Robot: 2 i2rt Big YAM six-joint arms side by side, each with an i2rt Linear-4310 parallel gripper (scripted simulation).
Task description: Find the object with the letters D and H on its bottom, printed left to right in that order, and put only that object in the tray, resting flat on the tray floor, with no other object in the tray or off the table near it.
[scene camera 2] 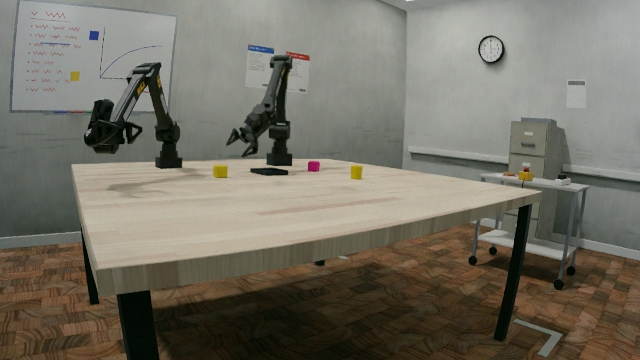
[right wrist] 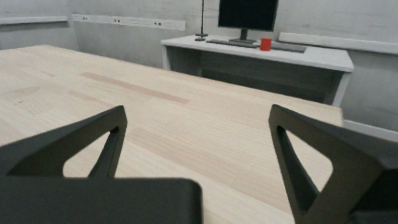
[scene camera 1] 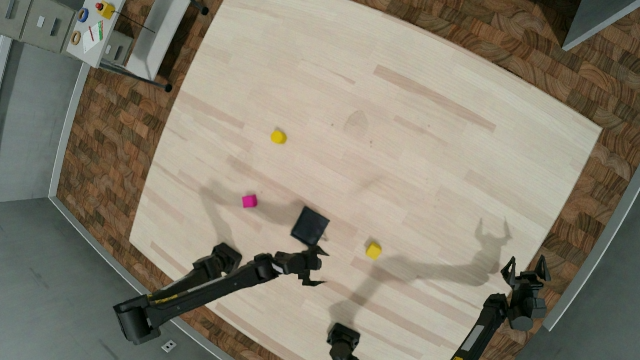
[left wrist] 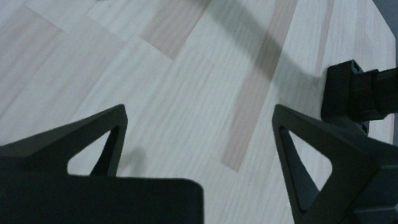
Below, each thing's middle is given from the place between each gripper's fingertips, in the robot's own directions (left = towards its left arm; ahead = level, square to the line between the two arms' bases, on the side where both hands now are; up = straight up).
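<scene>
The dark tray [scene camera 1: 308, 227] is 35 cm behind my right hand [scene camera 1: 528, 256], 66 cm to the left of it and 18 cm below it.
My left gripper is 14 cm to the right of the dark tray, 6 cm short of it and 9 cm above it.
</scene>
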